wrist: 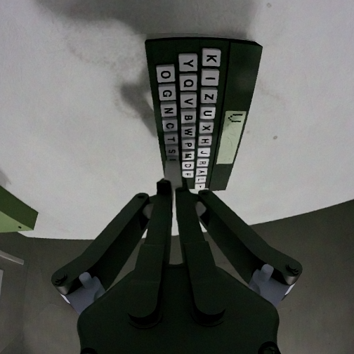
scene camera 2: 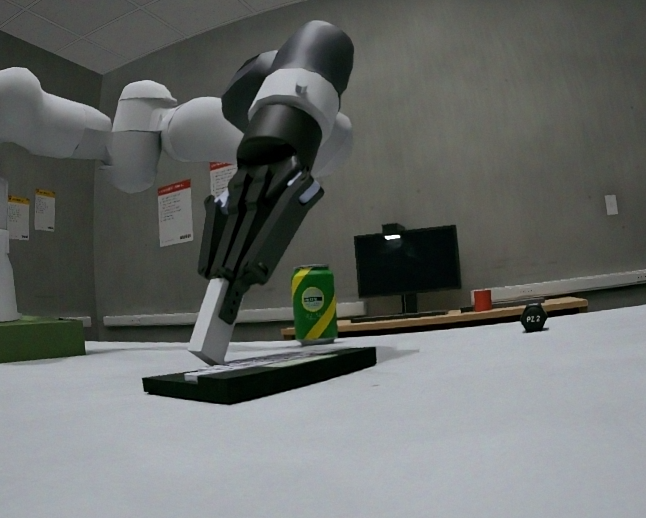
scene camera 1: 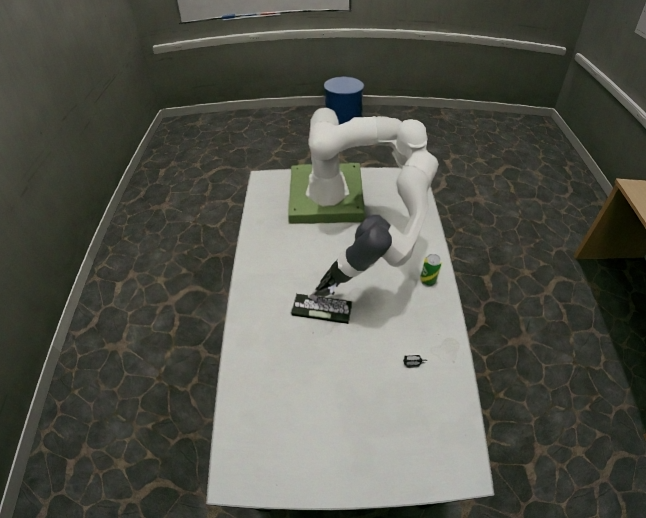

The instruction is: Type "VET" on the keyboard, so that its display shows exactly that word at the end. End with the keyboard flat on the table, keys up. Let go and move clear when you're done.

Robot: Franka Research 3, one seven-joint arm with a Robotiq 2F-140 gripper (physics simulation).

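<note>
The black keyboard point(scene camera 1: 339, 317) point(scene camera 2: 301, 375) point(wrist: 245, 65) lies flat on the table with its white keys up. Its pale display point(scene camera 1: 319, 314) point(wrist: 229, 142) shows a V with a short mark beside it at one end; the mark is too small to read surely. My gripper point(scene camera 1: 315, 295) point(scene camera 2: 208, 357) point(wrist: 172, 170) is shut and empty, tilted over the end of the outer letter row, beyond the S key point(wrist: 171, 151). The fingertips partly cover the key after S, its letter barely visible. They are at or just above the keys; contact is unclear.
A green and yellow can point(scene camera 1: 430, 270) point(scene camera 2: 314, 304) stands near the table's right edge in scene camera 1. A small dark weight point(scene camera 1: 412, 360) point(scene camera 2: 533, 317) lies farther forward. The arm stands on a green base plate point(scene camera 1: 299, 211) point(scene camera 2: 43, 339) point(wrist: 15, 215).
</note>
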